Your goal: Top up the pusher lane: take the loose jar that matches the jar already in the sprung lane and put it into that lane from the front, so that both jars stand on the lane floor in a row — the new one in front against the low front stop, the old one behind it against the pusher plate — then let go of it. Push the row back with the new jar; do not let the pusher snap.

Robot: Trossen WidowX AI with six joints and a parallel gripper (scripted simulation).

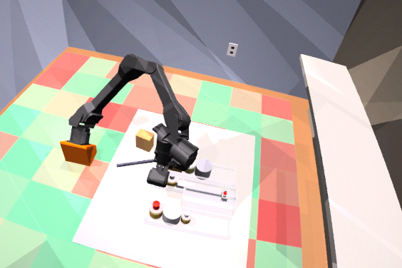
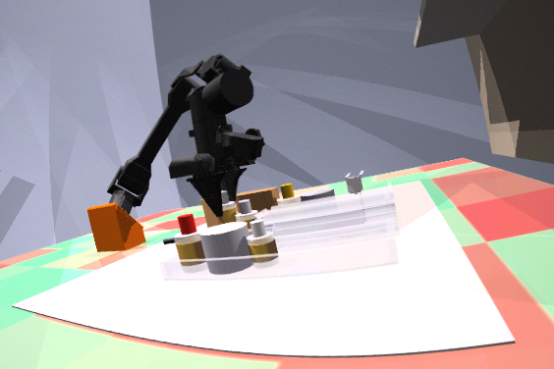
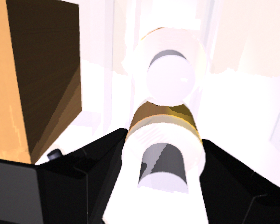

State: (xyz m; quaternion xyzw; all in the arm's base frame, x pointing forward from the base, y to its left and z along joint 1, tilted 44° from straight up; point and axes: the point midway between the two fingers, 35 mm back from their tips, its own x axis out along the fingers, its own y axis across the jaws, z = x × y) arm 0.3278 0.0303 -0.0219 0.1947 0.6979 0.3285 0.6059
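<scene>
The brown box lies 2 cm ahead of my gripper tip, 8 cm to the left of it and 1 cm below it. Also, from my gripper tip: sprung lane: 15 cm ahead, 3 cm below; then dark rod: 12 cm behind, 4 cm to the left, 5 cm below.
</scene>
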